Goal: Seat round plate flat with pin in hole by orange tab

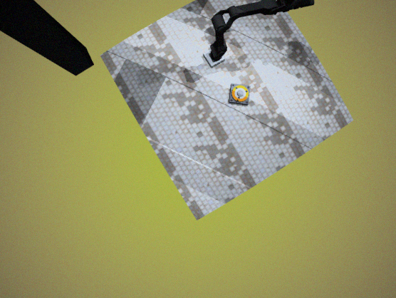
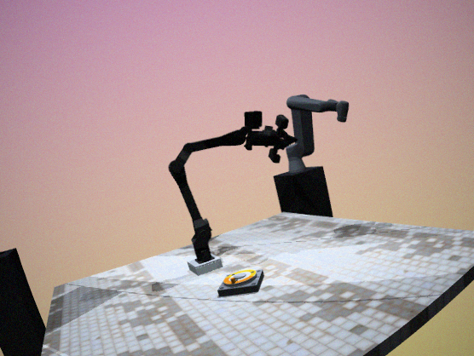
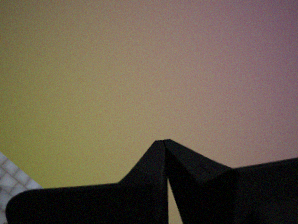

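Right now my gripper tip is 230 mm short of the round orange plate, 470 mm to the left of it and 360 mm above it.
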